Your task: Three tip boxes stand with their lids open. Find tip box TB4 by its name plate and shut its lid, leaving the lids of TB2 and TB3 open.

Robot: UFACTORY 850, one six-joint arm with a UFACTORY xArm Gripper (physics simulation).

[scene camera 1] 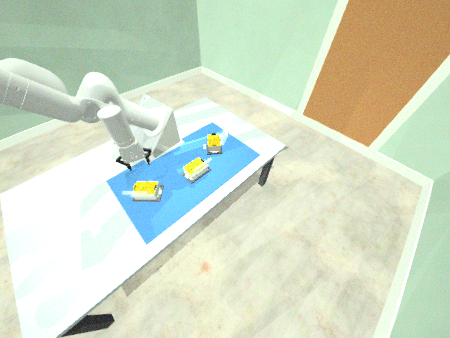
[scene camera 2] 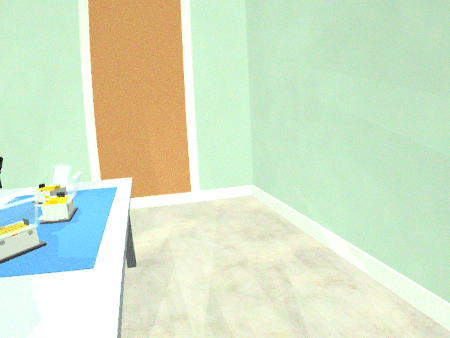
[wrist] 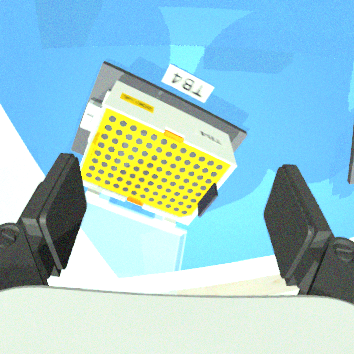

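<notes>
Tip box TB4 (scene camera 1: pixel 146 191) (scene camera 2: pixel 17 241) (wrist: pixel 155 162), white with a yellow perforated top, stands on a dark base at the left of the mat. Its name plate (wrist: pixel 188 83) reads upside down in the wrist view. Its clear lid (wrist: pixel 137 240) (scene camera 1: pixel 127 193) is open, on the side opposite the plate. The middle tip box (scene camera 1: pixel 196 170) (scene camera 2: pixel 57 209) and the far tip box (scene camera 1: pixel 214 143) (scene camera 2: pixel 50 193) also have open lids; which is TB2 or TB3 cannot be read. My gripper (scene camera 1: pixel 139 166) (wrist: pixel 176 184) is open and empty, above TB4 and apart from it; a fingertip shows in scene camera 2.
A blue mat (scene camera 1: pixel 175 210) (scene camera 2: pixel 85 245) lies under the boxes on a white table (scene camera 1: pixel 50 240) (scene camera 2: pixel 65 305). A white box-like body (scene camera 1: pixel 172 131) stands behind the mat near the arm. A dark sliver of another base (wrist: pixel 351 160) shows at the wrist view's right edge.
</notes>
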